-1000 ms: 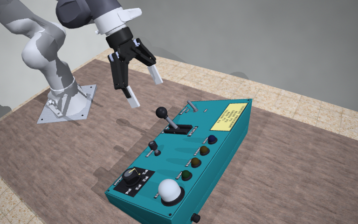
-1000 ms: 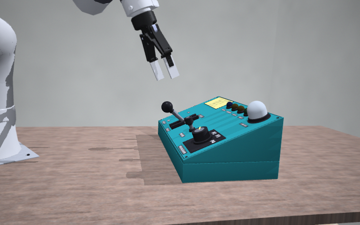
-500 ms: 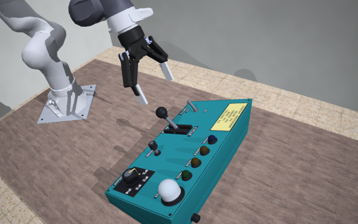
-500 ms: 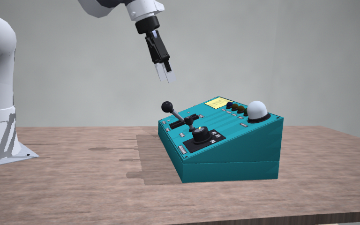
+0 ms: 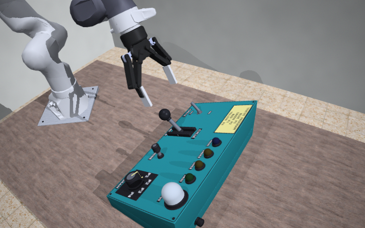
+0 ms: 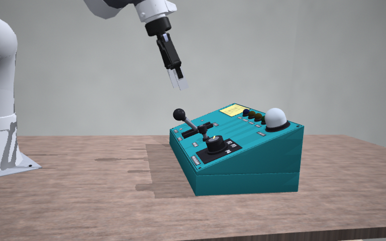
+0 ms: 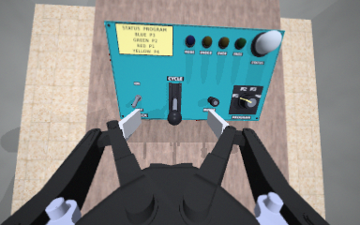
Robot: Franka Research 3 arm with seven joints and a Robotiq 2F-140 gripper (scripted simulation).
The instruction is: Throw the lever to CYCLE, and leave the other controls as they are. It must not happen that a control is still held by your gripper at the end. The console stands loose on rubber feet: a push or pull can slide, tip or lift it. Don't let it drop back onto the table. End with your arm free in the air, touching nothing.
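Right now my hand is 9 cm short of the teal console, 6 cm to the left of it and 16 cm above it. The rest, counted from my hand: black switch (5 cm ahead, 12 cm to the right, 13 cm below); small toggle (6 cm ahead, 12 cm to the left, 14 cm below); rotary selector (6 cm ahead, 23 cm to the right, 14 cm below).
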